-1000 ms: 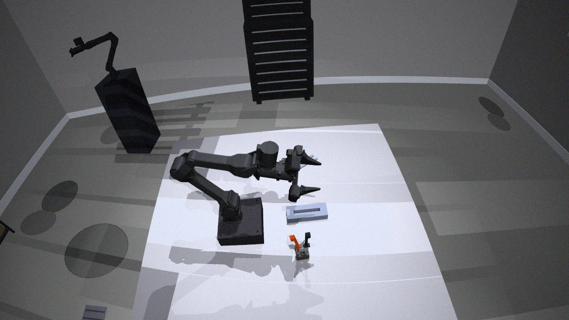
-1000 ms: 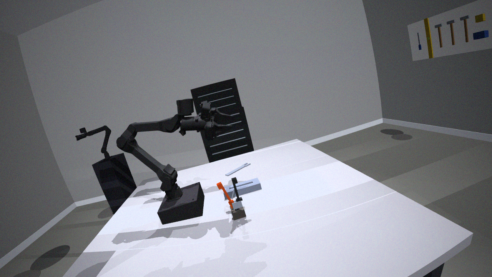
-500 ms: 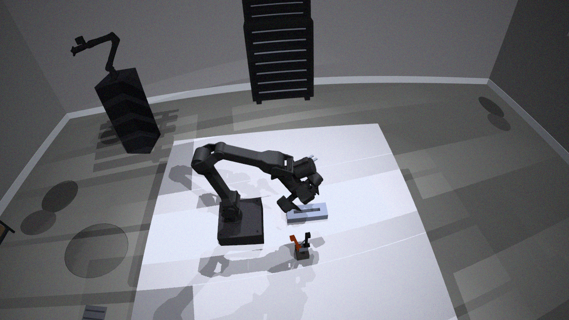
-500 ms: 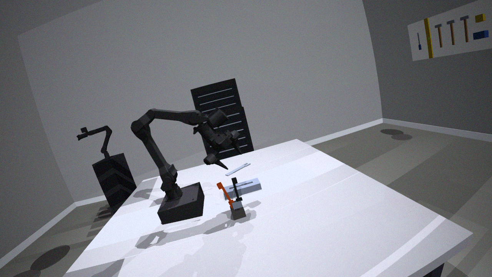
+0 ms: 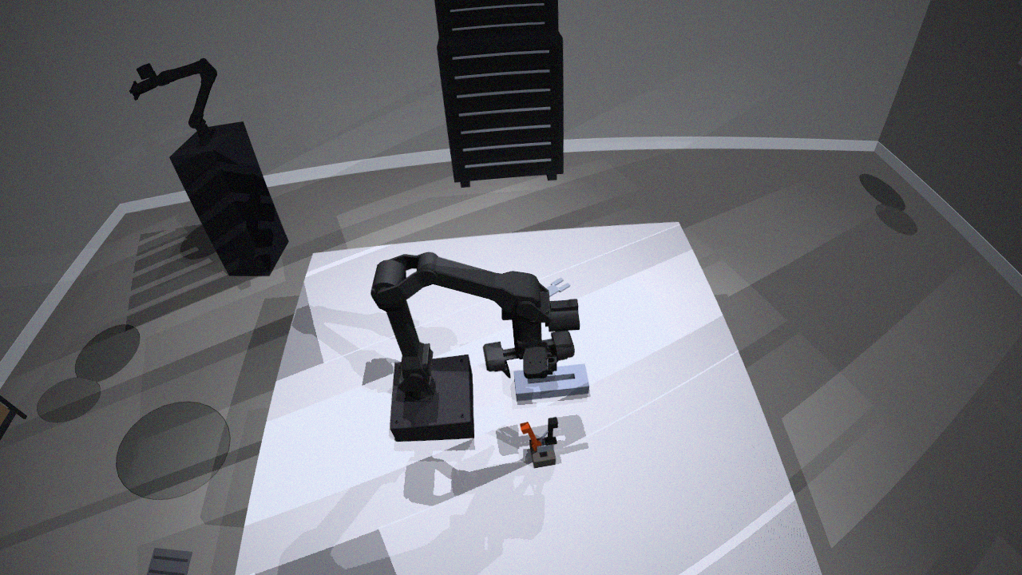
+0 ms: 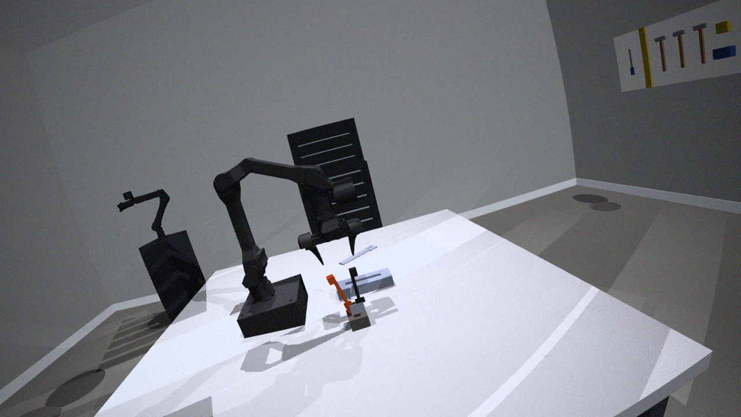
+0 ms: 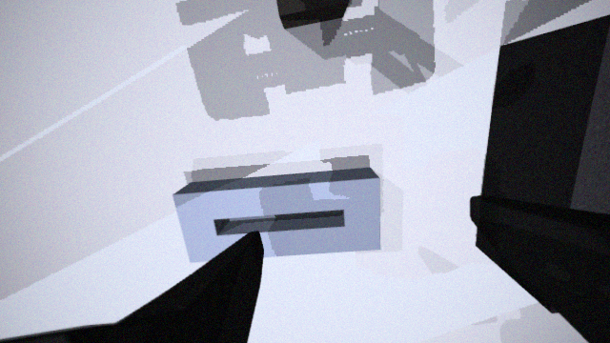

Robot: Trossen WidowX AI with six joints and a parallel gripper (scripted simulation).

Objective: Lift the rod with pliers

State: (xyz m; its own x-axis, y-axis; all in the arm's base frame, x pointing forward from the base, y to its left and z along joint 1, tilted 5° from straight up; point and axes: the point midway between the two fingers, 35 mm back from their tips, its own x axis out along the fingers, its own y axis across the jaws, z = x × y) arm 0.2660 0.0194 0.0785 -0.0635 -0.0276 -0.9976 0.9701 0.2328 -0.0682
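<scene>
My gripper tip is now 14 cm to the left of the tan holster, 13 cm above it and 3 cm short of it. Round my gripper tip: thin grey plate: 39 cm to the left, 14 cm below, 3 cm ahead; then channel block: 12 cm below, 6 cm to the left, 5 cm ahead.
</scene>
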